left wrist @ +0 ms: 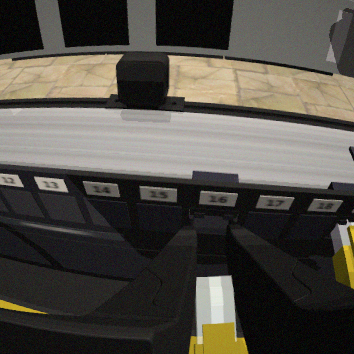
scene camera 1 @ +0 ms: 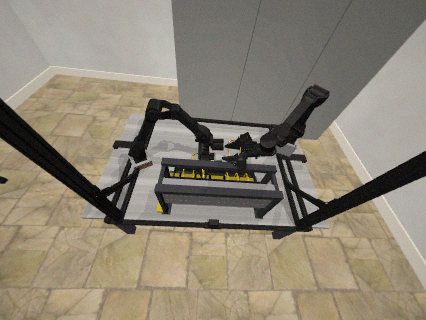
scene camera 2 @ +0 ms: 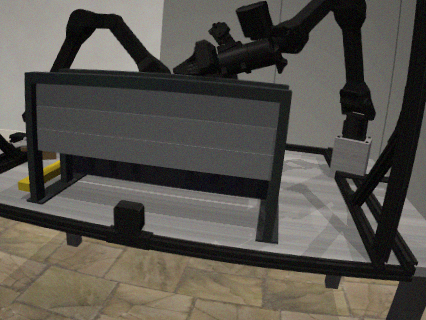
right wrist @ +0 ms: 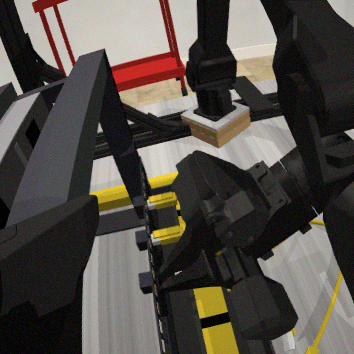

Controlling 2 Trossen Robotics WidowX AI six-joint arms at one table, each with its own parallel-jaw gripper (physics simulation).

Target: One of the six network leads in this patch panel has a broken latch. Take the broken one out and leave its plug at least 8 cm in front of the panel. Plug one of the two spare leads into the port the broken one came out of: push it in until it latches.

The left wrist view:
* my left gripper: 209, 236
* port label strip: 197, 193
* black tray: 52, 291
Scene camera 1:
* my right gripper: 223, 152
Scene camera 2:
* my right gripper: 181, 75
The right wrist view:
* my left gripper: 160, 282
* my right gripper: 219, 212
